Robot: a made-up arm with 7 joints.
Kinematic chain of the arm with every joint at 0, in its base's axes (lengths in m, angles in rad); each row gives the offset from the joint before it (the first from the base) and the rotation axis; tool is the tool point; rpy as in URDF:
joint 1: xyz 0 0 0.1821 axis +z
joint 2: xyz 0 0 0 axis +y
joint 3: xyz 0 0 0.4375 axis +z
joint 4: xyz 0.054 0 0 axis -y
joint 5: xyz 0.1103 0 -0.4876 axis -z
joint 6: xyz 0 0 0 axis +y
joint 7: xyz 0.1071 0 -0.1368 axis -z
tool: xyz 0 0 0 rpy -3.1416 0 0
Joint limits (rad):
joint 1: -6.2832..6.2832
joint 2: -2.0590..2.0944
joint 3: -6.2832..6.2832
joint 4: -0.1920..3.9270
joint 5: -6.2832..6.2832
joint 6: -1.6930..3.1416
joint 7: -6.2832..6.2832
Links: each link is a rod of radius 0.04 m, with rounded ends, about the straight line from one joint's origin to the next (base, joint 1, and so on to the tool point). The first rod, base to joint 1, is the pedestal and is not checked.
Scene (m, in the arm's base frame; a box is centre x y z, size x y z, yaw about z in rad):
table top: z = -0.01
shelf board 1: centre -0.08 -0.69 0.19 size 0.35 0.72 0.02 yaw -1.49
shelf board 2: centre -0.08 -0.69 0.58 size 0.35 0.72 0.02 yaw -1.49
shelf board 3: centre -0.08 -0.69 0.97 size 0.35 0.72 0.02 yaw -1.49
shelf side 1: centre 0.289 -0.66 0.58 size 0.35 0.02 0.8 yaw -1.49
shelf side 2: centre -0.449 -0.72 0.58 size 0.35 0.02 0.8 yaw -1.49
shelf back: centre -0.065 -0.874 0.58 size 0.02 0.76 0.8 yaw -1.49
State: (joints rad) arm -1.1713 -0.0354 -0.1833 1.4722 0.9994 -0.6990 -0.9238
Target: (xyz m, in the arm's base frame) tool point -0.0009 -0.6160 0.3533
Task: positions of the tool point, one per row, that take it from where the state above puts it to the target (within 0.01 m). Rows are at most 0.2 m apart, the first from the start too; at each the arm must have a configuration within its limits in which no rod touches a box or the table.
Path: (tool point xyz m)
1: -0.0299 -0.4851 0.7972
2: -0.0377 -0.3768 0.7888
3: -0.0126 -0.4031 0.6338
4: -0.0077 -0.3829 0.4834
5: -0.0246 -0.3228 0.3533
6: -0.0047 -0.4693 0.3642
7: -0.0009 -0.6160 0.3533

